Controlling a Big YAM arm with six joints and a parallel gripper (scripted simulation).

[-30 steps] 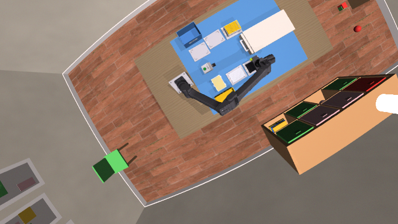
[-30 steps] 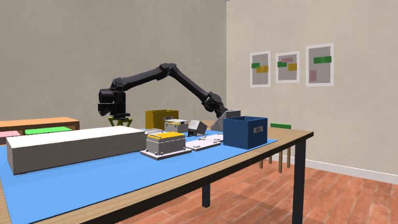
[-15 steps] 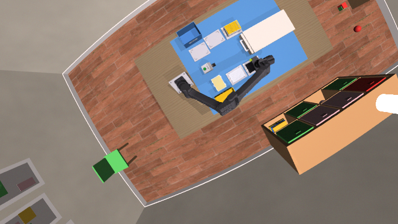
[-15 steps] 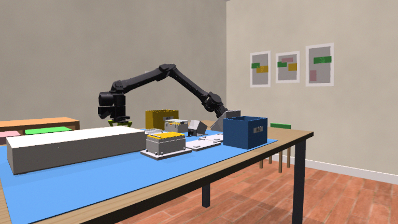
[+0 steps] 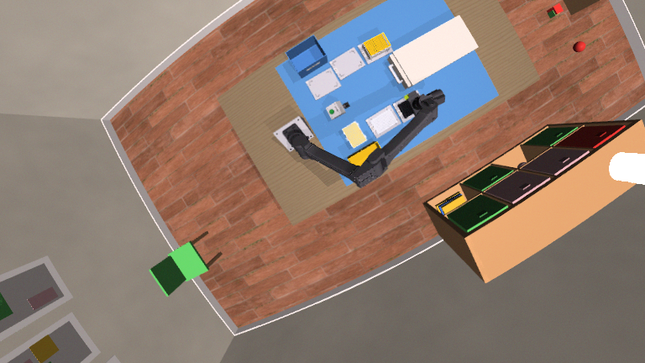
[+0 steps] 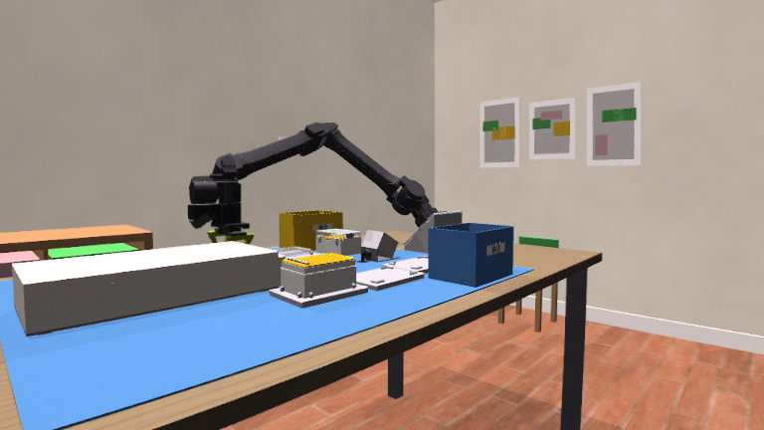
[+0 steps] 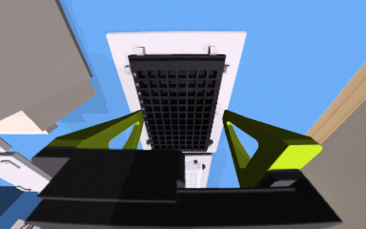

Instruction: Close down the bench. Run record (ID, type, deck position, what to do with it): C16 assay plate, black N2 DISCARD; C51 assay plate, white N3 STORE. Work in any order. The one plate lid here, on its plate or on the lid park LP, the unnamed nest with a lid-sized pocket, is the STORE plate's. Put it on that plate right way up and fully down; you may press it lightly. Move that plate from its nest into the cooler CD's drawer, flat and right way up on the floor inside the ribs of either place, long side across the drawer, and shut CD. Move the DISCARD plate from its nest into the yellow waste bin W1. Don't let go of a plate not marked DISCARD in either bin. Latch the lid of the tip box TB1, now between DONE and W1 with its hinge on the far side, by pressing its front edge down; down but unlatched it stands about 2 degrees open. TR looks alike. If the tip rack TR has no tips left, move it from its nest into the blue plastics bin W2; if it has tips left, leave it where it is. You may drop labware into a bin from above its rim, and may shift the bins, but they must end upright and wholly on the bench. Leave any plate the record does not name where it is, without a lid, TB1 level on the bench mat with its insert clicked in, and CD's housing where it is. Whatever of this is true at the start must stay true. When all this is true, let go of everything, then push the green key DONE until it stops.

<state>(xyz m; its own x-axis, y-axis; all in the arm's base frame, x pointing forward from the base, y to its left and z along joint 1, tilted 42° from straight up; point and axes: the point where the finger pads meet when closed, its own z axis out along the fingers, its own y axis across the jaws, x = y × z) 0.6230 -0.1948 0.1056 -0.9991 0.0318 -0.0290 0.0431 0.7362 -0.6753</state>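
Now: hand 10 mm to the right of the black plate and 10 mm above it. From my hand the other things lie so: plate lid: 120 mm ahead, 200 mm to the left; nest: 10 mm to the left, 20 mm below; white plate: 120 mm ahead, 200 mm to the left, 10 mm below.
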